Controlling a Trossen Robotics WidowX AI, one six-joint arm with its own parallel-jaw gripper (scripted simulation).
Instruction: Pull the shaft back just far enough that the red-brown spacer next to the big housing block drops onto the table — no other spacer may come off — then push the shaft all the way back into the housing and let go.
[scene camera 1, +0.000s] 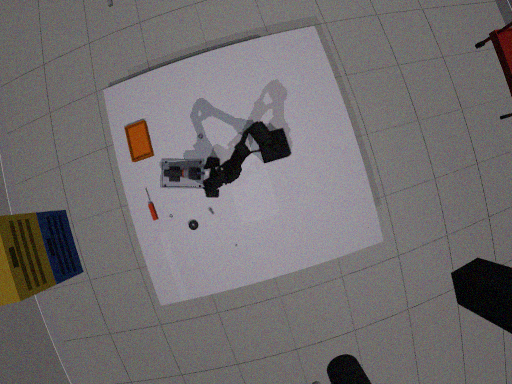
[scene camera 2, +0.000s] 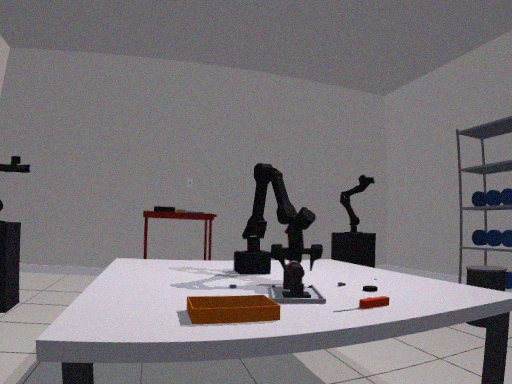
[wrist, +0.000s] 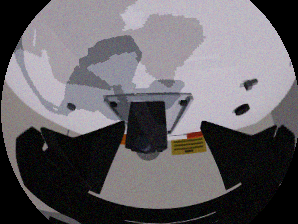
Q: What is the gripper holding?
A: Nothing.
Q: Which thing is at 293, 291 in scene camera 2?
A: A housing block.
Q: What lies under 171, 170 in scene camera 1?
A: A housing block.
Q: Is the gripper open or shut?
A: Open.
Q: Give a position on an orange tray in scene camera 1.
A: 139, 142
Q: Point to a housing block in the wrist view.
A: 154, 115
